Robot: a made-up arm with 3 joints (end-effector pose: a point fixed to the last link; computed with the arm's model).
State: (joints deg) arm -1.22 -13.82 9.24
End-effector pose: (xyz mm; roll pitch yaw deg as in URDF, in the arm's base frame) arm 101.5 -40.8 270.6 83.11 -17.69 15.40
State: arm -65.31 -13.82 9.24
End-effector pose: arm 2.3 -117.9 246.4 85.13 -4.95 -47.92
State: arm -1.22 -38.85 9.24
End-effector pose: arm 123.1 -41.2 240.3 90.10 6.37 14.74
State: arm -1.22 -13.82 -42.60
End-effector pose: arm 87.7 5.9 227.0 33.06 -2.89 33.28
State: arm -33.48 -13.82 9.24
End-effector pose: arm 63.0 -93.9 256.7 85.98 -11.55 -16.90
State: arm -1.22 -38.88 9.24
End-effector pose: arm 123.1 -41.2 240.2 90.11 6.40 14.74
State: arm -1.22 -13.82 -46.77
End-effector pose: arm 86.7 7.6 221.9 29.32 -1.15 34.04
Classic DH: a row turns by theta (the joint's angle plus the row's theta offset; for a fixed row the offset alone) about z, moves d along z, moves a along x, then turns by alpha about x. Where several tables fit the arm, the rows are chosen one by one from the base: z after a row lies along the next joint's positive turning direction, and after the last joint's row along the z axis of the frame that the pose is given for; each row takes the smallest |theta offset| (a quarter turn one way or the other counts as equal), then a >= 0, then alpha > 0; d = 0 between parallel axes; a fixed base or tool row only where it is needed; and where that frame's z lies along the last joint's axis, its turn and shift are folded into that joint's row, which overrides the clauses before.
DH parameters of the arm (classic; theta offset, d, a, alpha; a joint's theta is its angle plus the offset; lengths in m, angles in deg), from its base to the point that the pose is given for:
base (fixed): -25.15 0.2439 -0.0108 12.21
joint 1: 25.66 -0.0424 0.0513 78.96
joint 2: -89.9 0.0828 -0.0006 -99.75
joint 3: -18.02 0.0526 -0.0738 86.45
tool (fixed): 116.85 -0.0121 0 0

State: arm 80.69 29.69 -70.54
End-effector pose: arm 4.9 97.5 231.1 -35.47 -19.87 126.84
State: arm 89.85 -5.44 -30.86
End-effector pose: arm -6.5 98.9 257.8 21.91 -10.55 124.97
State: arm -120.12 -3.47 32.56
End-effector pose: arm -123.0 -63.1 264.8 96.09 -9.76 -109.63
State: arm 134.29 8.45 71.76
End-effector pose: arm -8.2 144.8 315.3 124.24 -32.86 135.82
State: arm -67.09 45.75 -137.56
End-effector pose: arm -2.3 -131.0 169.7 -75.88 -9.89 -48.51
